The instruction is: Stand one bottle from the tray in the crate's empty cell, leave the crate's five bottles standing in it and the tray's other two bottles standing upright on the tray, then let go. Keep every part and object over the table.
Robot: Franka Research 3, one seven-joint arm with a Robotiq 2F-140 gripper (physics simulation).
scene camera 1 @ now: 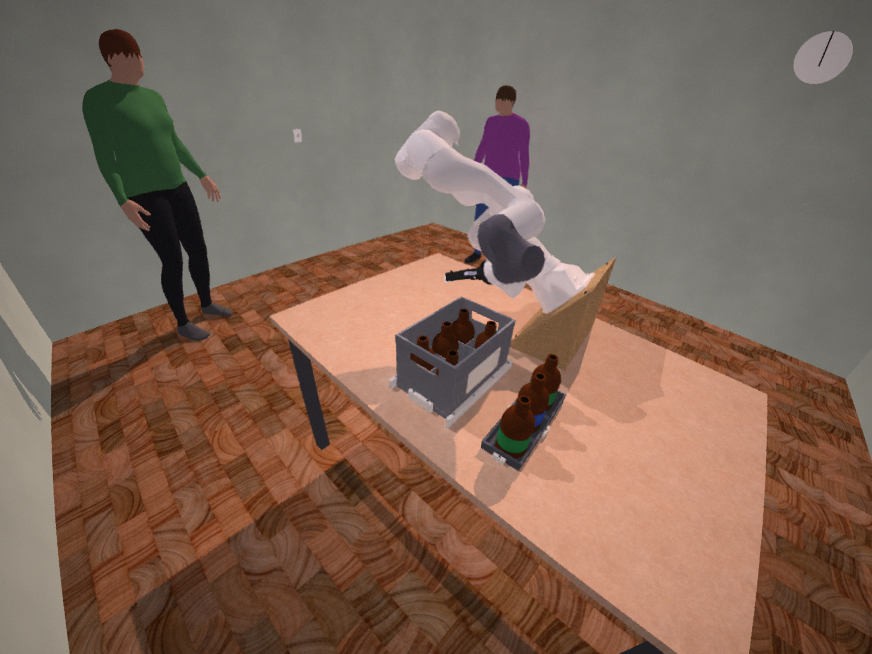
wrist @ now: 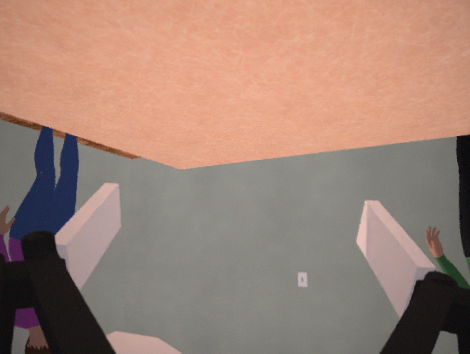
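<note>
The grey crate (scene camera 1: 431,384) stands on the table and holds five brown bottles, all apparently upright. The empty cell appears to be the middle one in the row nearer the tray, partly hidden by the crate wall. The dark tray (scene camera 1: 512,461) lies beside the crate and holds three upright brown bottles in a row: a green-labelled one (scene camera 1: 516,428) at the near end, a blue-labelled one (scene camera 1: 534,399) in the middle and another green-labelled one (scene camera 1: 548,378) at the far end. My gripper (scene camera 1: 446,276) (wrist: 240,214) is open and empty, above the table behind the crate, pointing roughly sideways. Crate and tray do not show in the wrist view.
The table (scene camera 1: 633,478) (wrist: 235,75) carries a slanted wooden board (scene camera 1: 574,320) by the arm's base, behind the tray. A person in green (scene camera 1: 140,140) stands beyond the table's left side, and a person in purple (scene camera 1: 508,144) stands behind the arm.
</note>
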